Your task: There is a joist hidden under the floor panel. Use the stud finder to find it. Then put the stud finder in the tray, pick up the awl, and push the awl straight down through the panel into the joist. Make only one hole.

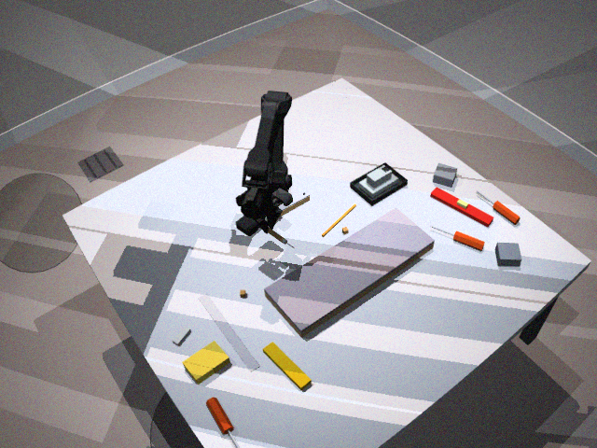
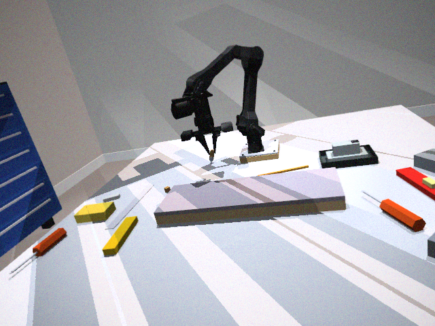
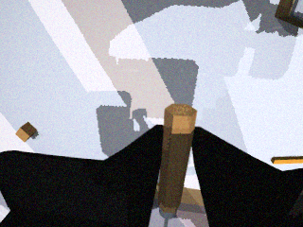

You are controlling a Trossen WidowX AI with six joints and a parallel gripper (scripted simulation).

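Now: the awl 6 cm ahead of my gripper tip. From my gripper tip the other things lie so: yellow block: 18 cm ahead, 40 cm to the right, 7 cm below; pencil: 7 cm ahead, 24 cm to the left, 8 cm below; yellow bar: 34 cm ahead, 25 cm to the right, 8 cm below.
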